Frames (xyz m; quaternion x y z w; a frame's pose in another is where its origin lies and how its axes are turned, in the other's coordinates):
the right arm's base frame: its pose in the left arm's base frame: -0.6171 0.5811 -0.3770 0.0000 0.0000 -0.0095 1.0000
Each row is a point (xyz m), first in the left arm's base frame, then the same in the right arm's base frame.
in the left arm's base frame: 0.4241 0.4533 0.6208
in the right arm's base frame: 1.0434 -0.1080 0.9978
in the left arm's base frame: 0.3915 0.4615 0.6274
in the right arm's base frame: 1.0107 -0.1004 1.0044
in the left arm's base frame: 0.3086 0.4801 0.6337
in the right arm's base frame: 0.9275 -0.0834 1.0107
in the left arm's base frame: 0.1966 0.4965 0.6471
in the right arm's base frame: 0.8152 -0.0691 1.0241
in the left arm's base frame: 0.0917 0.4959 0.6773
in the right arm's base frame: 0.7103 -0.0717 1.0543
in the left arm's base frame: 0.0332 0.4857 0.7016
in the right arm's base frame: 0.6520 -0.0830 1.0786
